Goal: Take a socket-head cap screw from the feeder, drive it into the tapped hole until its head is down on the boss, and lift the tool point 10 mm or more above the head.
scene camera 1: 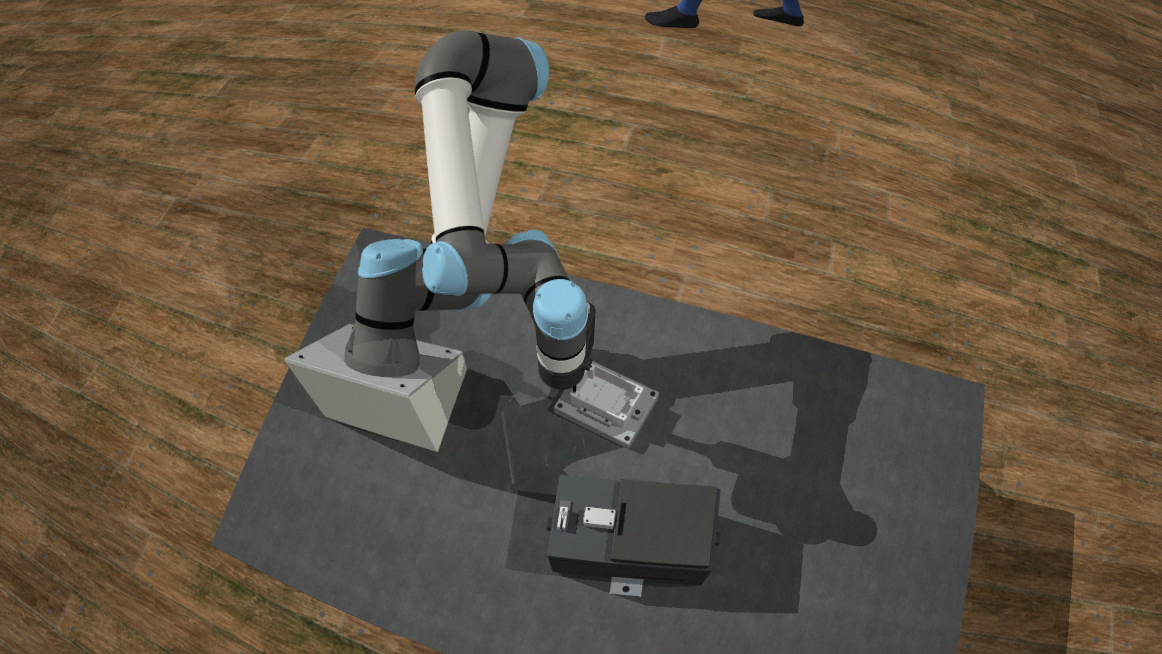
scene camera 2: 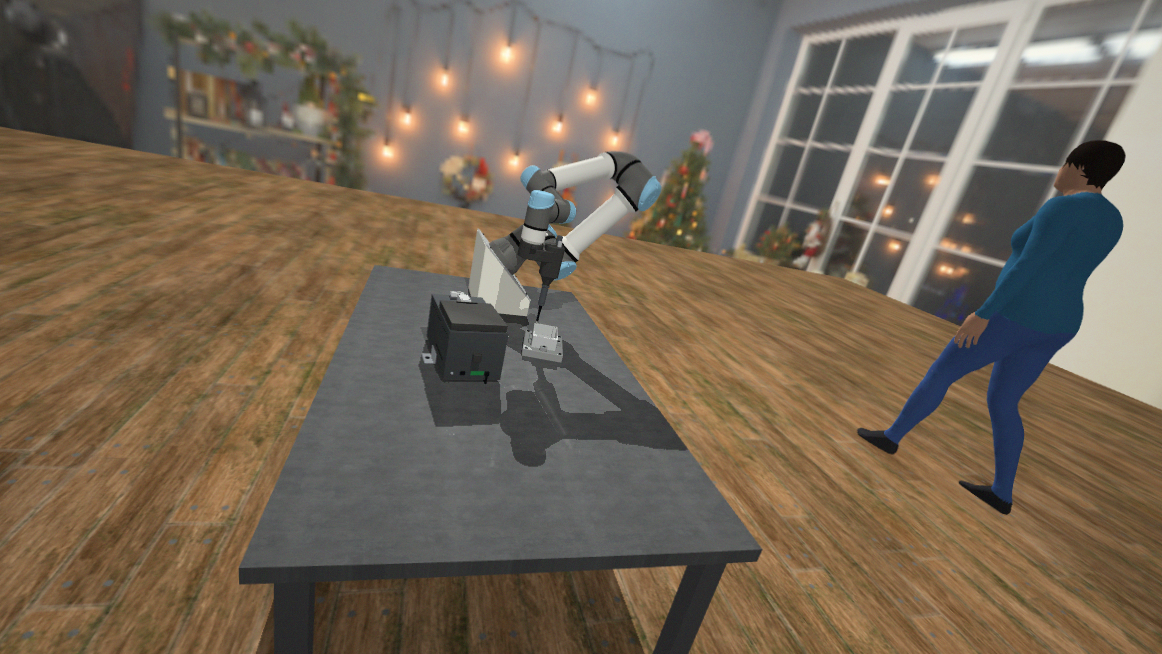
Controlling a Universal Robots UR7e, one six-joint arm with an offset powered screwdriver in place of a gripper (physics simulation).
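My screwdriver (scene camera 1: 574,389) (scene camera 2: 537,320) points down, its slim bit at the left corner of the grey open-topped housing (scene camera 1: 601,415) (scene camera 2: 542,352) in scene camera 1. In scene camera 2 the tip is at the housing's back left edge. Contact or a small gap cannot be made out. Any screw at the tip, its head and the tapped hole under it are too small or hidden to see. The dark box-shaped feeder (scene camera 1: 664,524) (scene camera 2: 473,345) stands apart from the housing, with small light metal parts on its top. The tool is away from it.
The pale robot base block (scene camera 1: 375,406) (scene camera 2: 487,276) stands on the dark table (scene camera 1: 902,454) (scene camera 2: 487,519) left of the housing in scene camera 1. A light tab (scene camera 1: 626,587) juts from the feeder's side. A person (scene camera 2: 1048,268) stands on the floor beside the table.
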